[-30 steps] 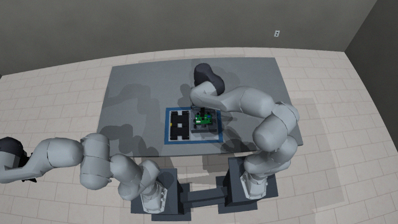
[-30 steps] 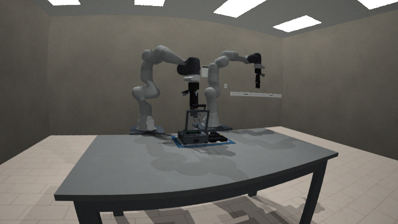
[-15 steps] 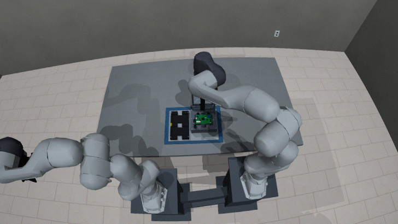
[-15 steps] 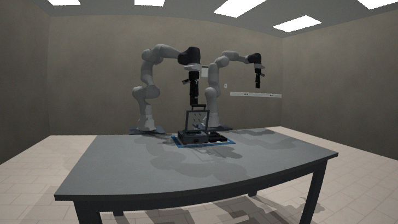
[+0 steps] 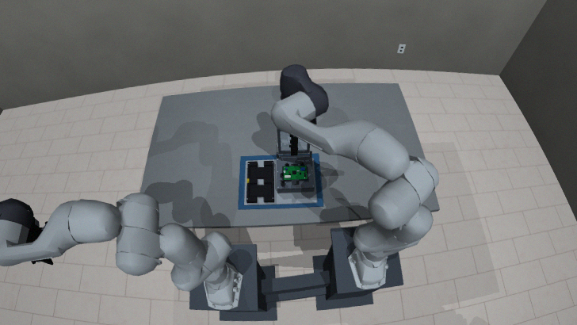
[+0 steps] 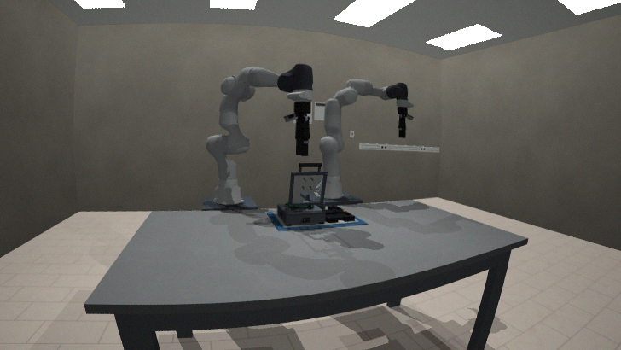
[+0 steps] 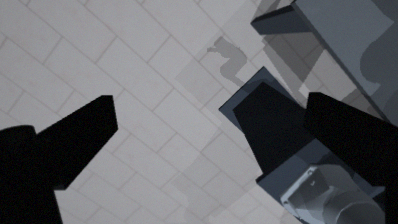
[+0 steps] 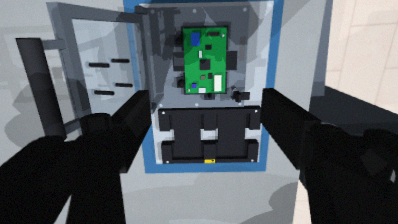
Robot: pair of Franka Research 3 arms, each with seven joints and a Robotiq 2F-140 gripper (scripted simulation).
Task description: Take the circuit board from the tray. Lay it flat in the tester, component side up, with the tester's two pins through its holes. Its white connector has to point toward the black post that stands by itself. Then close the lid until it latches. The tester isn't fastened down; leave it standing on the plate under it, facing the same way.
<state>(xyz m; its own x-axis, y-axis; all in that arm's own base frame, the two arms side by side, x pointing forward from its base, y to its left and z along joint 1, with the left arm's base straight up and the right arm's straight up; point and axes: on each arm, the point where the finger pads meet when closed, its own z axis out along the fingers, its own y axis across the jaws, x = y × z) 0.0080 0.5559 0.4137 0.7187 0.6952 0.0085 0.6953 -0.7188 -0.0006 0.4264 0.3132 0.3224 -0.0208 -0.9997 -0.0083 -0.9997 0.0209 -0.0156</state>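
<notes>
My right hand is 14 cm above the clear lid, 12 cm short of it and 2 cm to the left of it. From my right hand the other things lie so: green circuit board 25 cm below, 1 cm behind; then nest 25 cm below; then black tray 30 cm below, 17 cm to the left.
</notes>
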